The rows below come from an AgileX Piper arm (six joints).
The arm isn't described. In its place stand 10 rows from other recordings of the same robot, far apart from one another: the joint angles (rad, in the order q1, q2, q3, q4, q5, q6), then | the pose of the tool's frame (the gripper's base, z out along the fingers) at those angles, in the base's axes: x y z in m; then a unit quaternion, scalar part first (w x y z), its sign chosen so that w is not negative.
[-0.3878, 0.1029, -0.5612, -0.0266, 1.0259, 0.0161] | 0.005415 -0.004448 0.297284 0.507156 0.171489 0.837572 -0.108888
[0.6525, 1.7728, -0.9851, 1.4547, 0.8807, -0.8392] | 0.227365 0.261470 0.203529 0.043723 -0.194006 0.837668 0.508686
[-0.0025, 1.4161, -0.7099, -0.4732, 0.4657, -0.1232] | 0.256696 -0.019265 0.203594 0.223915 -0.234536 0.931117 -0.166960
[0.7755, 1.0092, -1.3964, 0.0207, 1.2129, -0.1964] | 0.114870 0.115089 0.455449 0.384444 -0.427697 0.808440 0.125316
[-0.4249, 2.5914, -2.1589, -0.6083, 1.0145, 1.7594] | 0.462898 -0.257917 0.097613 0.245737 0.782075 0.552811 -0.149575
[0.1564, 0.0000, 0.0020, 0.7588, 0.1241, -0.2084] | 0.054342 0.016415 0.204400 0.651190 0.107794 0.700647 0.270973
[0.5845, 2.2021, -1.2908, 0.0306, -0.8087, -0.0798] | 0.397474 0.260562 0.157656 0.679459 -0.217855 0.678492 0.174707
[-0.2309, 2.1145, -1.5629, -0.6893, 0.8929, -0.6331] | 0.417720 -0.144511 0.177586 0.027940 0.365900 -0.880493 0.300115
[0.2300, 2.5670, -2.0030, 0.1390, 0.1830, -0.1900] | 0.547541 0.130560 0.092885 0.437934 -0.132216 0.887816 0.050156
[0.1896, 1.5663, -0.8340, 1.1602, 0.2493, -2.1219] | 0.306458 0.079772 0.212184 0.407700 -0.538081 0.735635 -0.055605
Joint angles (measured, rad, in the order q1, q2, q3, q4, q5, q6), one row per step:
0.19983, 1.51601, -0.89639, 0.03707, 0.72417, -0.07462
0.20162, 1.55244, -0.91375, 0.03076, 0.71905, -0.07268
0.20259, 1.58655, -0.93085, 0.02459, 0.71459, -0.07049
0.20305, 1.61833, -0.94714, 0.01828, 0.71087, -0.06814
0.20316, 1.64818, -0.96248, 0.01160, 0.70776, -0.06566
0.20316, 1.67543, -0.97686, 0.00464, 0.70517, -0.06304
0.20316, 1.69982, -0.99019, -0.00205, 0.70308, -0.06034
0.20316, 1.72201, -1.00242, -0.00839, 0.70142, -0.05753
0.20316, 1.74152, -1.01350, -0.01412, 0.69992, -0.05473
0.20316, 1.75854, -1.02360, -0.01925, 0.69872, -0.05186
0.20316, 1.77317, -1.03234, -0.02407, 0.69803, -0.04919
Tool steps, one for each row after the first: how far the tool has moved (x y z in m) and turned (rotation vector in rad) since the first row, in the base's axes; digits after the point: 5 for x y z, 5 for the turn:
0.00684, 0.00151, -0.00574, -0.00760, 0.01274, 0.00305
0.01331, 0.00273, -0.01119, -0.01469, 0.02414, 0.00509
0.01930, 0.00372, -0.01645, -0.02164, 0.03477, 0.00666
0.02484, 0.00448, -0.02161, -0.02875, 0.04497, 0.00805
0.02988, 0.00510, -0.02641, -0.03578, 0.05404, 0.00943
0.03440, 0.00563, -0.03076, -0.04228, 0.06187, 0.01065
0.03845, 0.00608, -0.03481, -0.04831, 0.06910, 0.01162
0.04204, 0.00648, -0.03839, -0.05356, 0.07509, 0.01227
0.04523, 0.00683, -0.04149, -0.05806, 0.07999, 0.01254
0.04792, 0.00710, -0.04419, -0.06226, 0.08441, 0.01282

